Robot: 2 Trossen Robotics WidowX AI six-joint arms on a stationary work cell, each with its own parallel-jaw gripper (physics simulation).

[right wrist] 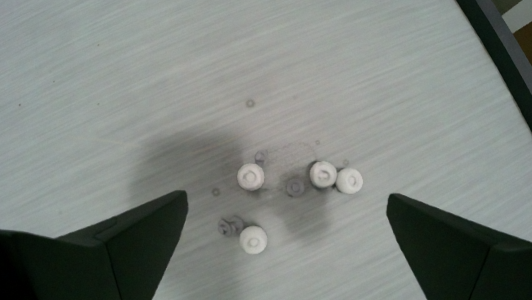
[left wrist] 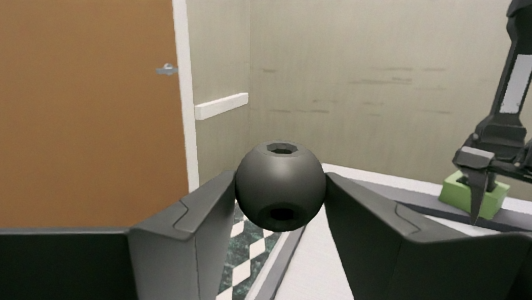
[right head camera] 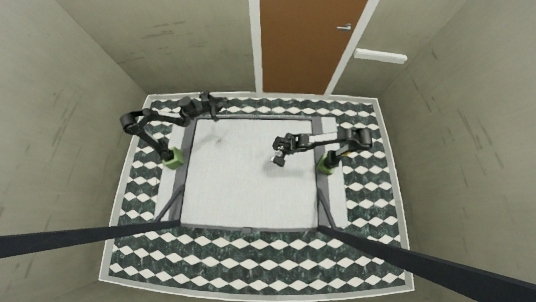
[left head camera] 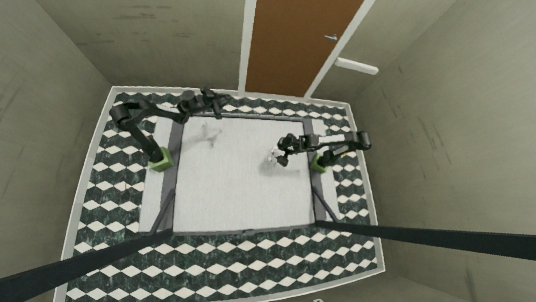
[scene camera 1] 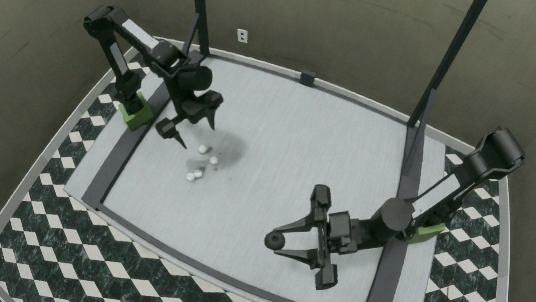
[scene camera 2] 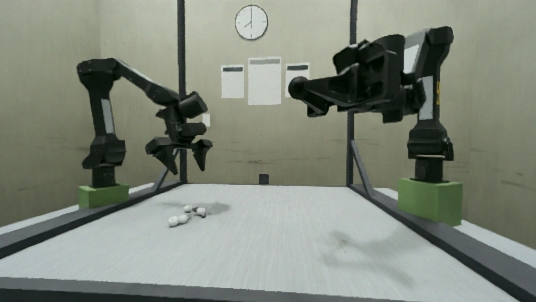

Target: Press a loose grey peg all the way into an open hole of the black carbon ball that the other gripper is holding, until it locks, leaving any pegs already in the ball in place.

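Places are measured from the left arm's base along level axes (x ahead, y left, z up), in centimetres.
Where they show: left gripper, fingertip midpoint: [left wrist: 279, 181] [right head camera: 226, 100] [left head camera: 228, 97] [scene camera 1: 273, 241] [scene camera 2: 297, 88]; right gripper, fingertip midpoint: [right wrist: 287, 202] [right head camera: 278, 151] [left head camera: 277, 151] [scene camera 1: 199, 139] [scene camera 2: 190, 172]; left arm's base at its link origin: [right head camera: 168, 155] [left head camera: 156, 156] [scene camera 1: 429, 215] [scene camera 2: 428, 180]; right arm's base at its link origin: [right head camera: 329, 163] [left head camera: 322, 162] [scene camera 1: 133, 105] [scene camera 2: 104, 185].
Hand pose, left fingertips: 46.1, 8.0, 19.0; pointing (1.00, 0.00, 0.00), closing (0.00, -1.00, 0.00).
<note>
Each offset is from my left fingertips to the top centre of the thing, as dx, dy, dz. Level surfaces: height alone.
The black ball @(-0.3, +0.0, +1.6) [scene camera 1: 274, 240] [scene camera 2: 299, 87] [left wrist: 280, 190] is held high above the table between the fingertips of my left gripper [scene camera 1: 276, 240] [left wrist: 279, 181], which is shut on it. In the left wrist view, open holes show on its top and lower front, and no peg shows in it. My right gripper [scene camera 1: 200, 138] [scene camera 2: 189, 171] [right wrist: 287, 202] is open and empty, pointing down above the loose parts. Between its fingers in the right wrist view, small grey pegs lie on the table: one peg @(+17.9, -30.5, -29.0) [right wrist: 295, 187], another peg @(+13.9, -30.5, -28.9) [right wrist: 261, 157] and a touching pair at lower left [right wrist: 230, 226].
Several white balls @(+14.3, -32.4, -28.1) [right wrist: 250, 176] @(+18.1, -36.3, -28.0) [scene camera 1: 203, 149] [scene camera 2: 188, 208] lie among the pegs; two of them touch. The white table @(dz -30.2) [scene camera 1: 300, 150] [scene camera 2: 280, 240] has a dark grey frame. Dark posts rise at its edges. Green blocks [scene camera 2: 430, 200] [scene camera 1: 136, 114] carry the arms.
</note>
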